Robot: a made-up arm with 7 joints.
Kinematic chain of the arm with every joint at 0, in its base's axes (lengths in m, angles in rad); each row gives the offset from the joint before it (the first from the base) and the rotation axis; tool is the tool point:
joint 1: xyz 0 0 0.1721 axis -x
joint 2: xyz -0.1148 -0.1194 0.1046 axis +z
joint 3: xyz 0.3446 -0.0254 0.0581 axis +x
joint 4: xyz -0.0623 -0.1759 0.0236 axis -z
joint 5: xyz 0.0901 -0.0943 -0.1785 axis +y
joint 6: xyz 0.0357 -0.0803 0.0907 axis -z
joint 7: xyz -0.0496 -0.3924 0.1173 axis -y
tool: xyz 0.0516 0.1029 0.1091
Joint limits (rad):
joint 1: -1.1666..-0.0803
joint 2: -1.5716..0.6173
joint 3: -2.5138..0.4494
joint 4: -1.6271..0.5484
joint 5: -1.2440..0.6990
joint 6: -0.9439..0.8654
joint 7: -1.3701..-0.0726
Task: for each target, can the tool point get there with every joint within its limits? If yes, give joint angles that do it. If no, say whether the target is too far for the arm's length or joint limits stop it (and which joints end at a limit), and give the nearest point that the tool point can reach.
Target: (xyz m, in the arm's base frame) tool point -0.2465 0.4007 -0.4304
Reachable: no: joint limits stop it (at a limit: joint 1, joint 3, joint 5, joint 6, joint 7) | nearest point -0.2979 0.0631 -0.4037 | short by 0.343 m
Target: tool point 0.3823 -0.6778 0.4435
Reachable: yes | joints -0.9274 -0.8316 -1.9967 0.1130 -0.4126 -0.1851 -1.2071
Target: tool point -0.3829 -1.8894 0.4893
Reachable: no: too far | nearest point -0.2632 -1.1131 0.3590 | short by 0.796 m
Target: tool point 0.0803 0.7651 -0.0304
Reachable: no: joint limits stop it (at a limit: joint 1, joint 2, joint 4, joint 5, joint 6) | nearest point 0.1964 0.4372 0.1650 | short by 0.399 m
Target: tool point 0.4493 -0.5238 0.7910
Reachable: yes | joints -0.4417 0.2522 -1.1874 0.0290 0.3859 0.0766 -0.7985
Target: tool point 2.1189 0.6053 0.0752
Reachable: no: too far | nearest point 0.7907 0.1066 0.0983 | short by 1.419 m
